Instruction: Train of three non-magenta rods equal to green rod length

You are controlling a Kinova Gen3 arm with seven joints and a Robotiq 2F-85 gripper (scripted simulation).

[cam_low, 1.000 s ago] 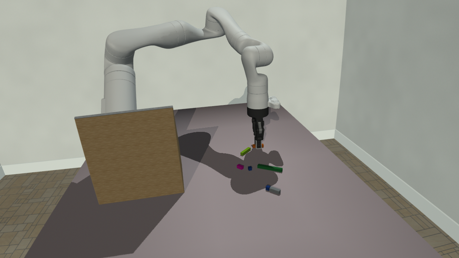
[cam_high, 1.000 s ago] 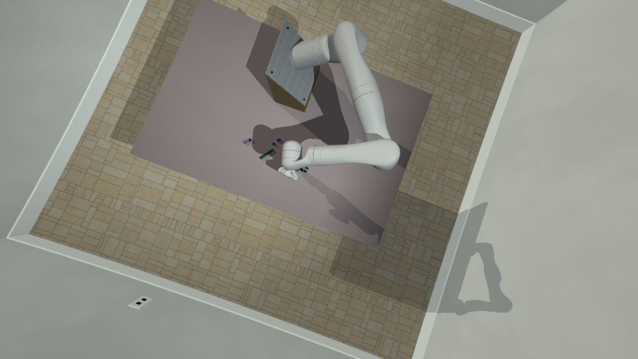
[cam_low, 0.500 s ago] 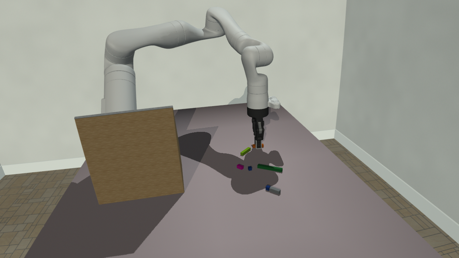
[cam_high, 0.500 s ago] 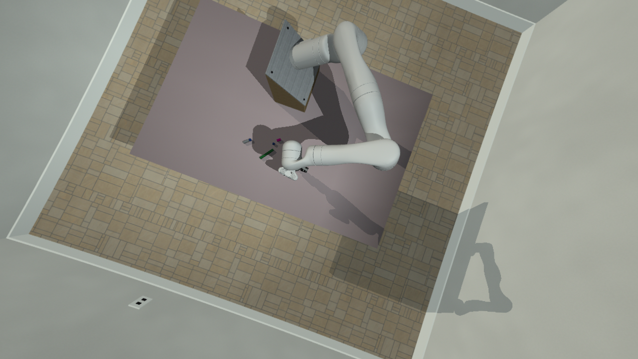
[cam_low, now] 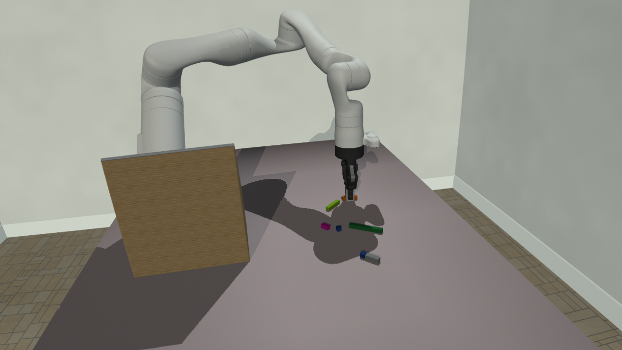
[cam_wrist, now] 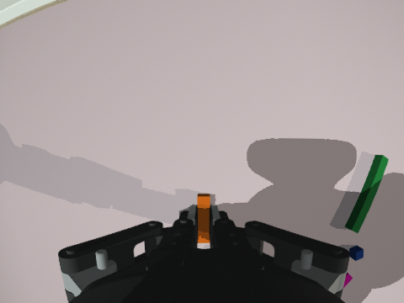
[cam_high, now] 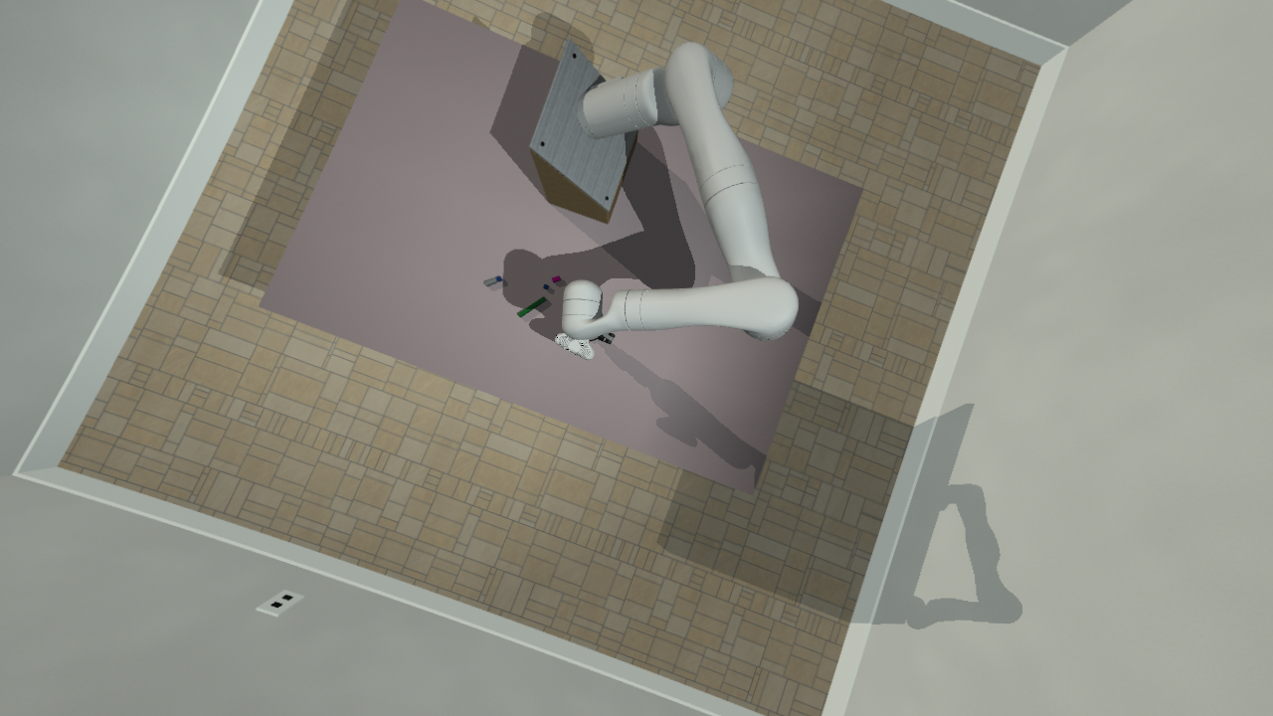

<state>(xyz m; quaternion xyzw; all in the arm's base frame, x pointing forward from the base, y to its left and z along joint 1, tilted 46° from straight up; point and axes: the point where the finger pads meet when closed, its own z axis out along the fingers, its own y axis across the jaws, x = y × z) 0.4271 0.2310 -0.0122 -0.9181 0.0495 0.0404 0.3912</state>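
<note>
The grey rod lies 3 cm behind my hand, 28 cm to the right of it and 1 cm below it. From my hand the other things lie so: magenta rod 10 cm behind, 13 cm to the right, 1 cm below; orange rod 1 cm below; lime rod 5 cm behind, 3 cm to the right, 1 cm below.
</note>
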